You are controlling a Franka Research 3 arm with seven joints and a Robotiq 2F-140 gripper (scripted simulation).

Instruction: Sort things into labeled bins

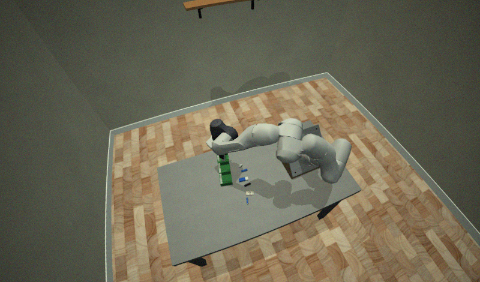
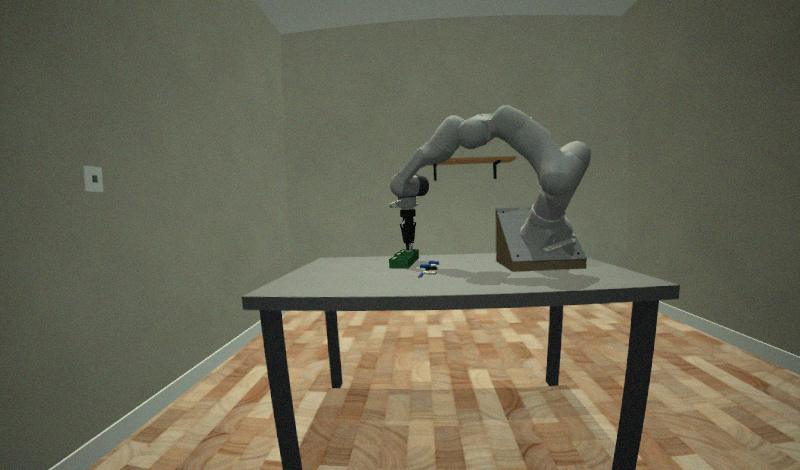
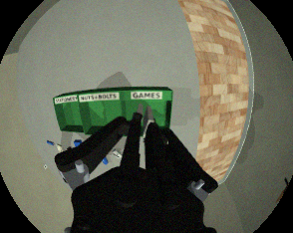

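Now: the green bin 7 cm to the left of my hand, 3 cm below it and 3 cm ahead of it. Round my hand: blue-and-white piece 21 cm to the left, 7 cm behind, 4 cm below; black piece 26 cm to the left, 7 cm behind, 4 cm below; pale grey piece 10 cm to the left, 10 cm behind, 4 cm below.
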